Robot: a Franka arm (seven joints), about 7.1 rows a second.
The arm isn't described. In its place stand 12 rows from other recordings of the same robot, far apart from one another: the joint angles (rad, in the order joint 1, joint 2, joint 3, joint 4, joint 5, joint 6, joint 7), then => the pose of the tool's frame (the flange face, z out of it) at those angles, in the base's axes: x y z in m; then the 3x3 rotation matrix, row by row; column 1 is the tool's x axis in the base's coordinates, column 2 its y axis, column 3 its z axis.
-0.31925 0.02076 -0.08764 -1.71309 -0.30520 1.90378 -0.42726 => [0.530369, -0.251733, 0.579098], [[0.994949, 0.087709, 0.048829], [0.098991, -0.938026, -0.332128], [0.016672, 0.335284, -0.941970]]
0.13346 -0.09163 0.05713 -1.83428 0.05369 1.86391 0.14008 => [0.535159, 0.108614, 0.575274], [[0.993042, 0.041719, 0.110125], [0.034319, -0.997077, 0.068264], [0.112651, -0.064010, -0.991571]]
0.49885 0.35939 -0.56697 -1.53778 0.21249 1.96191 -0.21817 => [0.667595, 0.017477, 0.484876], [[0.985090, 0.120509, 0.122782], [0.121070, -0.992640, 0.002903], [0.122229, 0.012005, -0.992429]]
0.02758 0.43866 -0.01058 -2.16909 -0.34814 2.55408 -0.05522 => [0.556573, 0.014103, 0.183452], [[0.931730, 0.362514, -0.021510], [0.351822, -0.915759, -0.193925], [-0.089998, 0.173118, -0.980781]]
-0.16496 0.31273 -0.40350 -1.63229 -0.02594 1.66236 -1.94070 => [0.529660, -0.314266, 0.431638], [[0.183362, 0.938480, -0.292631], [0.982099, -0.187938, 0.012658], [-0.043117, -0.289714, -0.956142]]
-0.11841 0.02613 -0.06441 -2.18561 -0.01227 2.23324 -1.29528 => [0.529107, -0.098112, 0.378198], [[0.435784, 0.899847, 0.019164], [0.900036, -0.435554, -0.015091], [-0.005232, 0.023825, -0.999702]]
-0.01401 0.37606 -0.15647 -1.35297 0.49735 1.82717 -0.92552 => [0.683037, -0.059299, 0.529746], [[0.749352, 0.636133, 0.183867], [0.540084, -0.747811, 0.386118], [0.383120, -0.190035, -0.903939]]
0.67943 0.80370 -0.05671 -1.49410 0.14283 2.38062 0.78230 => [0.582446, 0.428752, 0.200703], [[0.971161, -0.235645, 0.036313], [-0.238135, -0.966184, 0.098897], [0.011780, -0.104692, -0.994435]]
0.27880 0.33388 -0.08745 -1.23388 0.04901 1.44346 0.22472 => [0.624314, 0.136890, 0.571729], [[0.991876, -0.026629, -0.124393], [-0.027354, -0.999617, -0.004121], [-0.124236, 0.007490, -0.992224]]
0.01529 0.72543 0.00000 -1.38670 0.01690 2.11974 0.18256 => [0.731705, 0.011955, 0.281216], [[0.984528, -0.175068, 0.007451], [-0.175161, -0.984433, 0.014532], [0.004791, -0.015612, -0.999867]]
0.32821 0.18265 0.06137 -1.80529 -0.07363 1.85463 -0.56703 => [0.554228, 0.219498, 0.431183], [[0.548545, 0.830222, -0.099144], [0.823910, -0.556911, -0.104988], [-0.142378, -0.024095, -0.989519]]
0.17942 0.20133 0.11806 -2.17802 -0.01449 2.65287 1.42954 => [0.557164, 0.169941, 0.326899], [[0.427199, -0.867418, 0.255120], [-0.903816, -0.417437, 0.094140], [0.024838, -0.270798, -0.962316]]
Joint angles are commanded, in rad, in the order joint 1, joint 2, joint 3, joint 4, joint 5, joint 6, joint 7. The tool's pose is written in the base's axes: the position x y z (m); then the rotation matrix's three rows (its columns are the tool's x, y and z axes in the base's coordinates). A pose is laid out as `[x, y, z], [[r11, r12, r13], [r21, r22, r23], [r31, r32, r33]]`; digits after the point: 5 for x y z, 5 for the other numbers.
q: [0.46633, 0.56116, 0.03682, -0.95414, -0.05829, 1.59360, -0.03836]
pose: [0.63150, 0.33091, 0.56075], [[0.85734, 0.50728, 0.08741], [0.50897, -0.86078, 0.00339], [0.07696, 0.04158, -0.99617]]
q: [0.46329, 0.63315, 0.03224, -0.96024, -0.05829, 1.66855, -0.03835]
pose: [0.65305, 0.33738, 0.51286], [[0.85946, 0.50410, 0.08485], [0.50585, -0.86262, 0.00102], [0.07371, 0.04205, -0.99639]]
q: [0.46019, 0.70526, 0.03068, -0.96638, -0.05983, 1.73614, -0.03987]
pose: [0.67015, 0.34285, 0.46266], [[0.86006, 0.50455, 0.07563], [0.50629, -0.86235, -0.00451], [0.06295, 0.04217, -0.99713]]
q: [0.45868, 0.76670, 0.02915, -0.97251, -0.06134, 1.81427, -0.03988]
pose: [0.68344, 0.34782, 0.42041], [[0.85900, 0.50485, 0.08515], [0.50669, -0.86213, -0.00007], [0.07337, 0.04320, -0.99637]]
